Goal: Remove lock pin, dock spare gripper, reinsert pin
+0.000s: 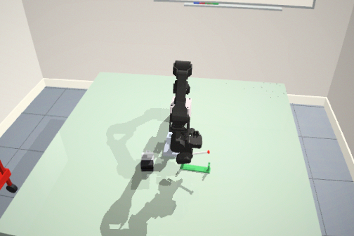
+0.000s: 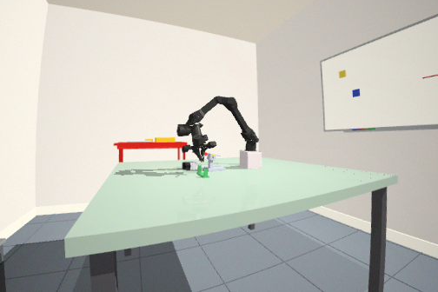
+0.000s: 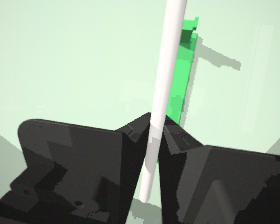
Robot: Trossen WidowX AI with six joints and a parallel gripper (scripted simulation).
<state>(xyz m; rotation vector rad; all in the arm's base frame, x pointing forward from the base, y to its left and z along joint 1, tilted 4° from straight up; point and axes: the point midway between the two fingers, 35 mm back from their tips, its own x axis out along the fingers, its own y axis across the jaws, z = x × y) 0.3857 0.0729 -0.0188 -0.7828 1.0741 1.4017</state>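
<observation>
Now: the green rack 4 cm below my gripper tip, 2 cm to the left of it and 1 cm ahead of it. The rest, counted from my gripper tip: spare gripper: 21 cm to the right, 5 cm below, 1 cm behind; grey-blue mount: 11 cm behind, 10 cm to the right, 2 cm below.
</observation>
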